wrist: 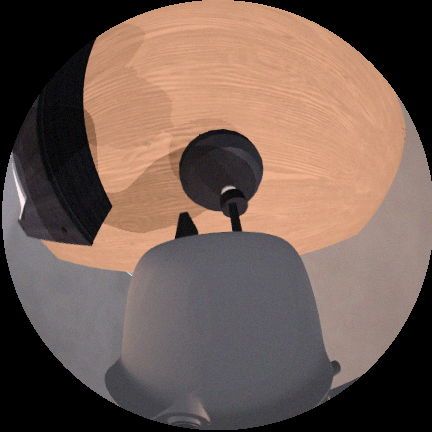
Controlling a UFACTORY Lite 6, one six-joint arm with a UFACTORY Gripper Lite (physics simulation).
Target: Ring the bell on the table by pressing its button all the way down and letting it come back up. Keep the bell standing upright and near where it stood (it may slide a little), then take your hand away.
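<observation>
The dark, round bell stands upright on the light wood table, at the middle of the wrist view. Its small dark button shows toward the bell's lower right edge, with a short, pale stem visible beside it. My gripper is open, with its two black fingers apart and no object between them. The right fingertip overlaps the button in the view; whether it touches the button or hangs above it cannot be told. The left fingertip lies to the lower left of the bell. The grey gripper body hides what is below.
A large dark block-like object with a curved-looking edge stands at the left. Shadows lie on the wood between it and the bell. The table's edge runs along the right and lower sides, with grey floor beyond.
</observation>
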